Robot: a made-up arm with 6 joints. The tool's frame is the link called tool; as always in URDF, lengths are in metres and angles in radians. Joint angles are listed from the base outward. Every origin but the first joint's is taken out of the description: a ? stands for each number. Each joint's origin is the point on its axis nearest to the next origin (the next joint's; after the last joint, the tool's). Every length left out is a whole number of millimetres.
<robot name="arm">
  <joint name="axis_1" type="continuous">
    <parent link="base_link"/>
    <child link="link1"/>
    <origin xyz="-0.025 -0.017 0.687" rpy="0 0 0"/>
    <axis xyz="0 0 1"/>
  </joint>
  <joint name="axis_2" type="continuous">
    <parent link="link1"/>
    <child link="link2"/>
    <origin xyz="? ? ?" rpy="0 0 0"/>
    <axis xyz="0 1 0"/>
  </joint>
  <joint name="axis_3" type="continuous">
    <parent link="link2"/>
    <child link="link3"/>
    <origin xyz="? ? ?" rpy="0 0 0"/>
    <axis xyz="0 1 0"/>
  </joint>
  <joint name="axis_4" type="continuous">
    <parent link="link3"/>
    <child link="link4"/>
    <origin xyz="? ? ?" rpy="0 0 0"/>
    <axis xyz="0 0 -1"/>
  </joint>
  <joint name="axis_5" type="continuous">
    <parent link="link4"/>
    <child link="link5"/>
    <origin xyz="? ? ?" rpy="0 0 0"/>
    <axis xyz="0 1 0"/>
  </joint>
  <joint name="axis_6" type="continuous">
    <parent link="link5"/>
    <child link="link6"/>
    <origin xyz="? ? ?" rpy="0 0 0"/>
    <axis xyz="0 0 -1"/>
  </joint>
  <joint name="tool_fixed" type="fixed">
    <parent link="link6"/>
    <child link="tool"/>
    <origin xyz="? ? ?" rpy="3.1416 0 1.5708"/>
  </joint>
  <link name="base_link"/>
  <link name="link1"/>
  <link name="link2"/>
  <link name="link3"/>
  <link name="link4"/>
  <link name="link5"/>
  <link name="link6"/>
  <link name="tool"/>
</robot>
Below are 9 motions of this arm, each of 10 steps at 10 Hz.
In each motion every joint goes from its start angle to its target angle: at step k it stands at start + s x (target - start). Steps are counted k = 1, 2, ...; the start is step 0. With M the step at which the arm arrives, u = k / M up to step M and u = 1 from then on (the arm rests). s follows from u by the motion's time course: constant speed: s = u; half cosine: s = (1 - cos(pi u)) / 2; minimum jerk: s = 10 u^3 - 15 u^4 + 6 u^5.
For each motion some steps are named. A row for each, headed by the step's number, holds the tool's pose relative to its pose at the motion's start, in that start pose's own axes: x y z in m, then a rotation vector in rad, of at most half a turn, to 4 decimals.
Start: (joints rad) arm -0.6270 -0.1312 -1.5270 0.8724 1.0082 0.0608
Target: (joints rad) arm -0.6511 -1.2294 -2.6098 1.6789 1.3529 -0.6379
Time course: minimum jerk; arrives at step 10
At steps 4, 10:
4: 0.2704 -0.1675 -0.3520 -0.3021 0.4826 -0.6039
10: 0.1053 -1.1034 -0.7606 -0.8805 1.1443 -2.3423

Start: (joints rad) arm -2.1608 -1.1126 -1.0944 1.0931 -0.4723 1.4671
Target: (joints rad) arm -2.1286 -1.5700 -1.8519 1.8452 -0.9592 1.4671
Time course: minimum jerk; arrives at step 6
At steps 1, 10:
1: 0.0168 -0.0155 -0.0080 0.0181 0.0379 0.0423
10: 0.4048 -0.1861 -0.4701 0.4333 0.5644 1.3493

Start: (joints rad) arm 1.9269 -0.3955 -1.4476 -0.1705 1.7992 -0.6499
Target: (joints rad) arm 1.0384 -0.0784 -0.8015 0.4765 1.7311 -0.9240
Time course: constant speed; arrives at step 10
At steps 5, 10:
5: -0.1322 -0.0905 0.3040 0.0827 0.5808 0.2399
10: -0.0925 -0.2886 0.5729 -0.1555 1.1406 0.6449

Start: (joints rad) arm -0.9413 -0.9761 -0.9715 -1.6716 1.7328 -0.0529
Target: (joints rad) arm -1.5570 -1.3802 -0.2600 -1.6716 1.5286 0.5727
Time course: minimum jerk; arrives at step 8
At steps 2, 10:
2: 0.0255 -0.0061 0.0160 0.0356 -0.0272 0.0309
10: 0.2570 -0.1158 0.1645 0.3148 -0.2454 0.2722

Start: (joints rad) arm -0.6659 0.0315 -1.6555 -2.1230 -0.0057 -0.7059
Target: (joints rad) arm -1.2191 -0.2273 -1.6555 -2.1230 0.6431 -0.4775
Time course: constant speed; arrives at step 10
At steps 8, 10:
8: 0.2056 -0.2180 -0.1528 0.7935 0.6070 0.0835
10: 0.2353 -0.2630 -0.2138 1.0112 0.7256 0.0739

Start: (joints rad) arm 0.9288 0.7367 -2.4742 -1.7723 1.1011 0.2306
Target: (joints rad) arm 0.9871 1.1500 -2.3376 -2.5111 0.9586 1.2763
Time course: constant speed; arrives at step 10
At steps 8, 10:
8: 0.3701 0.0449 -0.0999 -0.4764 -0.0343 0.2057
10: 0.4616 0.0324 -0.1393 -0.6142 0.0433 0.2567

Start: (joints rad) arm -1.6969 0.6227 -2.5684 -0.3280 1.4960 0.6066
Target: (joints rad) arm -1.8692 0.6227 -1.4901 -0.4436 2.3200 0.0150
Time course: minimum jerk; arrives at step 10
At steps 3, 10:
3: -0.0014 -0.0210 0.1152 0.2483 -0.1865 -0.1287
10: -0.1802 -0.3210 0.5083 1.7814 -0.7505 -0.6232

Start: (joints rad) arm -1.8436 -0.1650 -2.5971 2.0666 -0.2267 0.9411
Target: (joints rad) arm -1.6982 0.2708 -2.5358 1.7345 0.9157 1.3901
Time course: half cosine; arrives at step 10
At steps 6, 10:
6: -0.1250 0.2434 0.0994 0.0047 -0.7471 0.1934
10: -0.2171 0.3797 0.0934 -0.1111 -1.1807 0.3685

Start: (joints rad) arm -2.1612 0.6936 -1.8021 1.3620 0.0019 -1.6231
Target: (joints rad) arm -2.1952 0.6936 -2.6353 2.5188 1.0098 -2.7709
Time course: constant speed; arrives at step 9
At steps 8, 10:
8: -0.0398 0.4255 -0.2051 -1.4712 0.2084 -0.2388
10: -0.0466 0.4721 -0.2645 -1.7100 0.1209 -0.2683

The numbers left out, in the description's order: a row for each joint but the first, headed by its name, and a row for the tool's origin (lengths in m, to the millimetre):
axis_2: 0.017 -0.019 0
axis_3: 0.029 0 0.291
axis_4: 0.145 0 -0.542
axis_5: -0.025 -0.031 0
axis_6: 0.074 0 -0.057
tool: -0.02 0.017 0

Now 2 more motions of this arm.
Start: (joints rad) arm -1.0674 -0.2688 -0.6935 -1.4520 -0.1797 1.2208
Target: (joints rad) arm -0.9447 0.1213 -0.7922 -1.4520 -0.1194 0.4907
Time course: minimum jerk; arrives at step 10
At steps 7, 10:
7: 0.0449 -0.0929 0.1032 0.2103 0.1580 -0.6368
10: 0.0549 -0.1135 0.1206 0.2424 0.2035 -0.7629

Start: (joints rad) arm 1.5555 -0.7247 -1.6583 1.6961 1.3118 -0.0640
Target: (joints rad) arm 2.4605 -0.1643 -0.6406 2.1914 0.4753 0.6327
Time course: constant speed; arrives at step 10
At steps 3, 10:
3: -0.2963 0.0068 0.0652 -0.1092 0.0877 0.7900
10: -0.7041 -0.5629 0.1446 -0.4696 -0.7871 2.2321

